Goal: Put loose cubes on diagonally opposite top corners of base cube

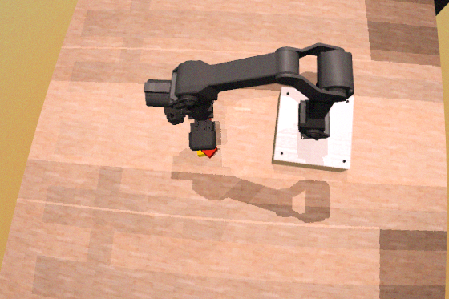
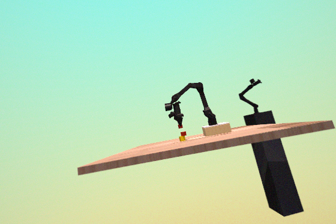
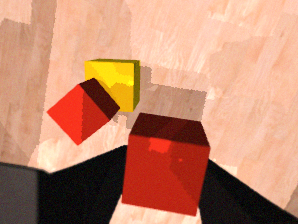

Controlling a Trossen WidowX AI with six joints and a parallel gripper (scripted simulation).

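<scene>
The yellow cube lies 1 cm ahead of my gripper tip, 5 cm to the left of it and 10 cm below it.
</scene>
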